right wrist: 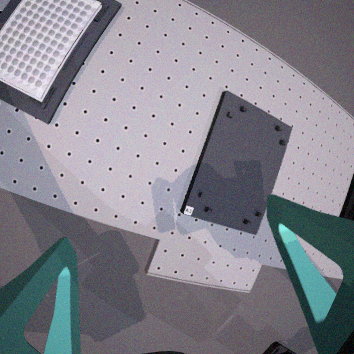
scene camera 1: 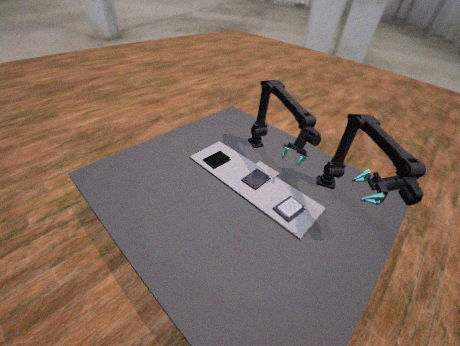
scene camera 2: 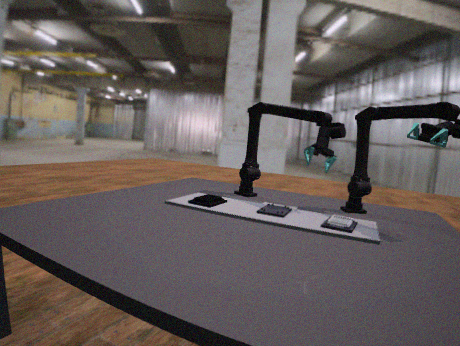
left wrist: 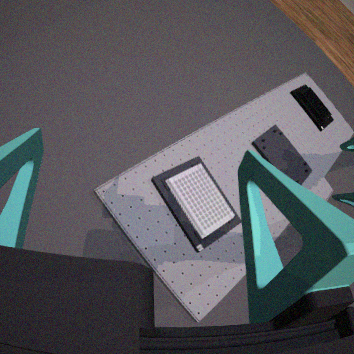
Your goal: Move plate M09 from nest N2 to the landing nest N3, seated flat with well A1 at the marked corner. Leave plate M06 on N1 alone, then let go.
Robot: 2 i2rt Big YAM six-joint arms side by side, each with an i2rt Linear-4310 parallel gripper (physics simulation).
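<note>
A white well plate [scene camera 1: 290,206] [scene camera 2: 341,221] [left wrist: 200,200] [right wrist: 45,45] lies in a dark nest [left wrist: 178,210] [right wrist: 65,82] at the board's right end in the scene views. A flat dark nest [scene camera 1: 256,178] [scene camera 2: 274,209] [left wrist: 282,145] [right wrist: 235,150] in the middle is empty, with a white A1 tag at one corner. A black plate-like piece [scene camera 1: 216,159] [scene camera 2: 207,200] [left wrist: 312,107] is at the left end. Plate and nest numbers are unreadable. My right gripper [scene camera 1: 292,160] [scene camera 2: 317,167] [right wrist: 168,227] is open above the board's back side. My left gripper [scene camera 1: 358,190] [scene camera 2: 420,140] [left wrist: 142,148] is open, raised far from the board.
The pale perforated board [scene camera 1: 272,190] [scene camera 2: 305,216] [left wrist: 135,200] [right wrist: 135,100] lies on a grey table [scene camera 1: 200,240] [scene camera 2: 200,260]. A small tab of the board sticks out behind the middle nest. Both arm bases stand behind the board. Shadows fall across the middle nest.
</note>
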